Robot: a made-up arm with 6 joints.
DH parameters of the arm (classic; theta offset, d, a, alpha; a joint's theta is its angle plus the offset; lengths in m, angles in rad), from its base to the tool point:
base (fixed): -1.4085 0 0.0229 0
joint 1: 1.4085 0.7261 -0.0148 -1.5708
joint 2: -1.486 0 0.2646 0
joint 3: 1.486 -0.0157 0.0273 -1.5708
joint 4: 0 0.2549 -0.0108 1.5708
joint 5: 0 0.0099 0.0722 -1.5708
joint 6: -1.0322 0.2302 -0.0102 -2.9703
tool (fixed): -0.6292 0.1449 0 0
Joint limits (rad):
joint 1: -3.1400..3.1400
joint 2: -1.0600..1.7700
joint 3: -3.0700..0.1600
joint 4: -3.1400..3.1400
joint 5: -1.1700..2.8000
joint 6: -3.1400..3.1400
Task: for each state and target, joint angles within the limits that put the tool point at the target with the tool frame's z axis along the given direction. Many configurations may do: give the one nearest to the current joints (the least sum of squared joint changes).
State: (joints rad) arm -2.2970 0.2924 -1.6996 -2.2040 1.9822 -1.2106
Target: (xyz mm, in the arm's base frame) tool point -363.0 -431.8 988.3 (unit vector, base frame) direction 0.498 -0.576 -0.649
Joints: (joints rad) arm -2.1102 0.8344 -2.4655 -2.2319 1.6192 -1.0179
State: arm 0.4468 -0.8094 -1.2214 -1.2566 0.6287 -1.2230
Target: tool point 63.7 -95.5 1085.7 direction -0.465 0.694 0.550
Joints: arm 0.3539 -1.0600 -1.3720 -0.8750 1.7578 -1.4203
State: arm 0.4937 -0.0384 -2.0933 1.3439 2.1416 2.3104
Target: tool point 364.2 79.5 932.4 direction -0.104 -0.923 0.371
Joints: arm 0.0706 0.2196 -1.6377 1.1601 1.5087 2.2933
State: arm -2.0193 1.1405 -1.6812 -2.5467 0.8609 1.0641
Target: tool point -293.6 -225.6 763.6 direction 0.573 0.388 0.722
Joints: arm -2.5576 0.3074 -1.2292 -2.3812 0.0173 1.9574
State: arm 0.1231 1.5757 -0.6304 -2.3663 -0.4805 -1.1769
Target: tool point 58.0 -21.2 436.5 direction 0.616 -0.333 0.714
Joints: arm -0.1110 1.7283 -1.3421 -2.7695 -0.5388 -1.3520
